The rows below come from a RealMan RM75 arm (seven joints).
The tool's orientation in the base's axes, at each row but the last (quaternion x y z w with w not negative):
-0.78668, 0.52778, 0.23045, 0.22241
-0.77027, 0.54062, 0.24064, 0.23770
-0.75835, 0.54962, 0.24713, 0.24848
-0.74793, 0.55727, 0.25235, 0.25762
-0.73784, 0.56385, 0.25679, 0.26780
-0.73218, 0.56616, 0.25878, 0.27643
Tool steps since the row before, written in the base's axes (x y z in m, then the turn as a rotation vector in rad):
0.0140, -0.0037, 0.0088, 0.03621, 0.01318, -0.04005
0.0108, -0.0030, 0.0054, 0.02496, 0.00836, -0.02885
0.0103, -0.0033, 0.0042, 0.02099, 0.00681, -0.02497
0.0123, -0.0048, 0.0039, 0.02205, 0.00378, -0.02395
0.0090, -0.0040, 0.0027, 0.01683, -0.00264, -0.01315
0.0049, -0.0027, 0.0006, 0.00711, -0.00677, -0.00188
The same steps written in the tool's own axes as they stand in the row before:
0.0021, -0.0127, -0.0110, 0.02652, -0.03404, 0.03502
0.0020, -0.0099, -0.0073, 0.01958, -0.02311, 0.02465
0.0024, -0.0094, -0.0064, 0.01708, -0.01930, 0.02112
0.0039, -0.0111, -0.0072, 0.01880, -0.01968, 0.01825
0.0030, -0.0081, -0.0054, 0.01470, -0.01435, 0.00643
0.0025, -0.0043, -0.0026, 0.00754, -0.00531, -0.00385

